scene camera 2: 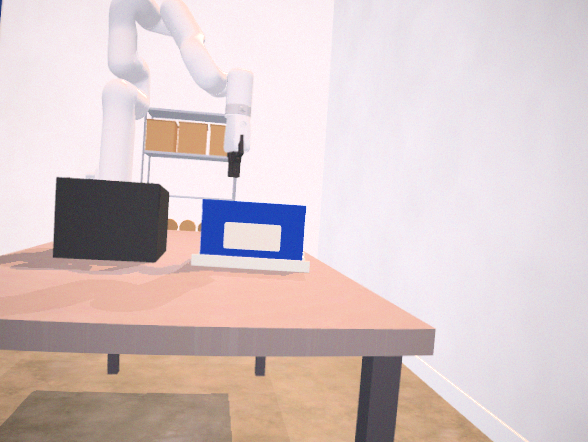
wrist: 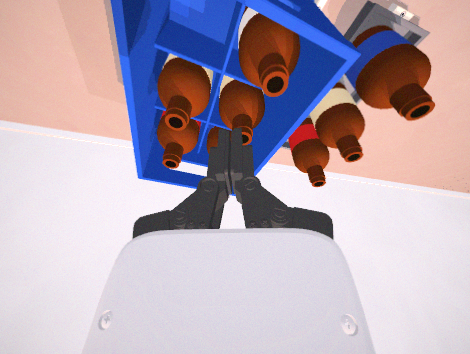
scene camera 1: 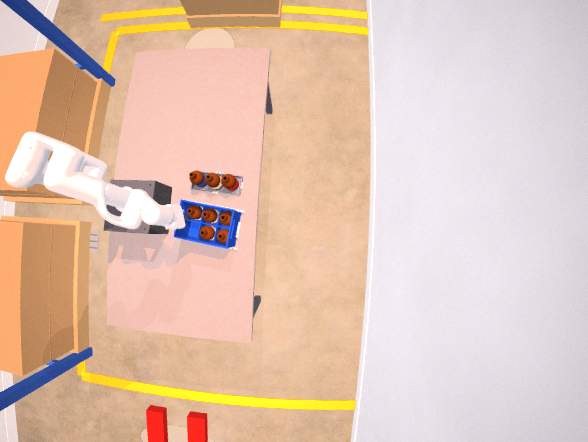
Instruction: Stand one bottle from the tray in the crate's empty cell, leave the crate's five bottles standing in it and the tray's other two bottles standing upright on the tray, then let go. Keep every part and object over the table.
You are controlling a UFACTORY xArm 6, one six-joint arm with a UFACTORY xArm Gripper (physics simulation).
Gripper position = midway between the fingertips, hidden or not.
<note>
In view: my gripper [scene camera 2: 233, 177], a red-labelled bottle [wrist: 310, 155], a blue-labelled bottle [wrist: 391, 72], a red-labelled bottle [wrist: 176, 143] and a low white strip [scene camera 2: 196, 259].
My gripper shows as well in the wrist view [wrist: 232, 142].
</note>
